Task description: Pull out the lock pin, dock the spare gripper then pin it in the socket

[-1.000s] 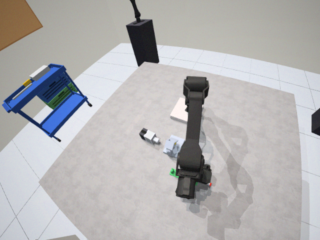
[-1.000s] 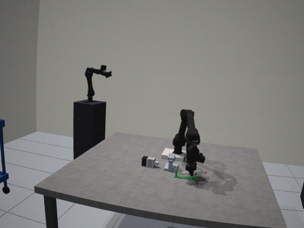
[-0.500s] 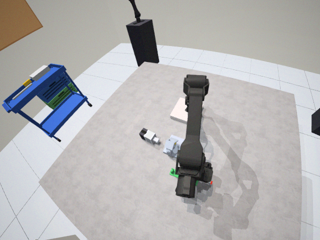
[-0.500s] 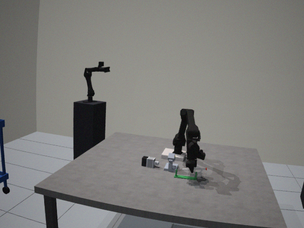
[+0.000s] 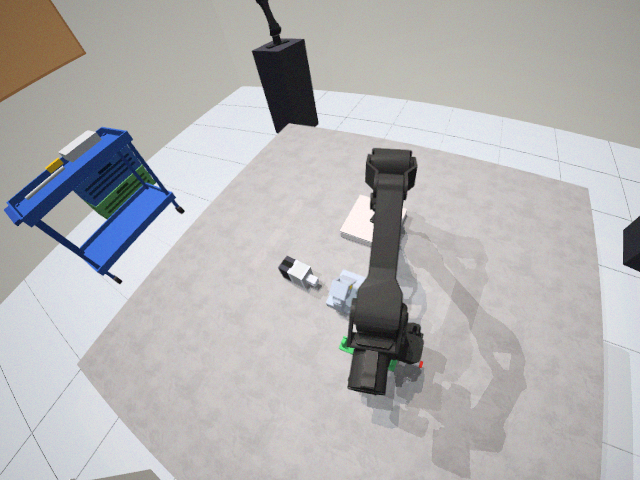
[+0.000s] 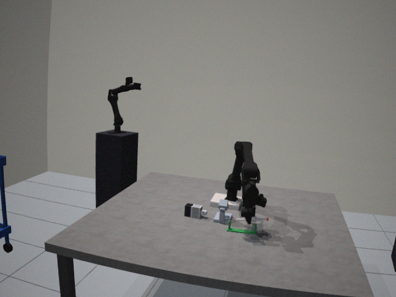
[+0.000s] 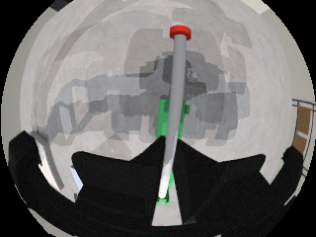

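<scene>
My gripper tip is 10 mm short of the green cradle, 30 mm to the left of it and 20 mm above it. The rest, counted from my gripper tip: mount 80 mm behind, 150 mm to the right, 10 mm above; then spare gripper 60 mm behind, 290 mm to the right, 10 mm below.
</scene>
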